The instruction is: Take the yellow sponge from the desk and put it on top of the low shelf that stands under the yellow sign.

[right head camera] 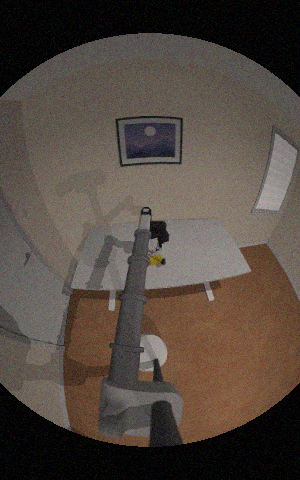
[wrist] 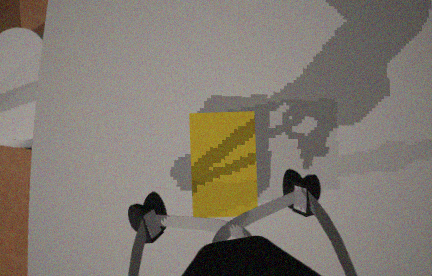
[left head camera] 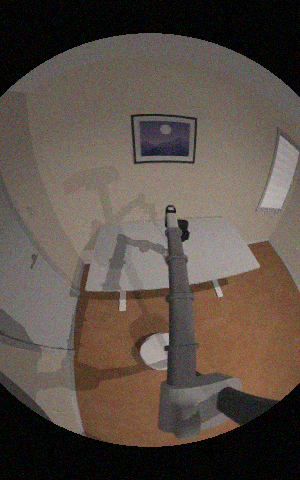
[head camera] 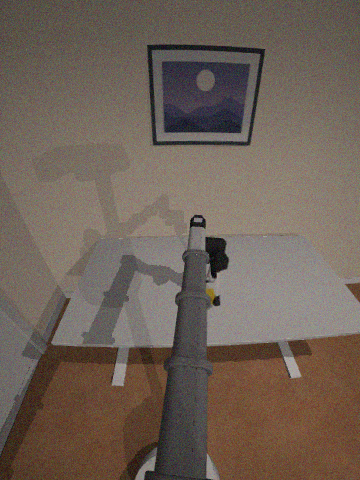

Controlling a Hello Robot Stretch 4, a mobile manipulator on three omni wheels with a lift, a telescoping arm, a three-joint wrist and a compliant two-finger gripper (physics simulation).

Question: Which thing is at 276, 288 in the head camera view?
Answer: A white desk.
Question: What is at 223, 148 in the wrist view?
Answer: A yellow sponge.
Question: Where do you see a white desk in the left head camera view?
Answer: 127, 256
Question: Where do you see a framed moon picture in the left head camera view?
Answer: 155, 137
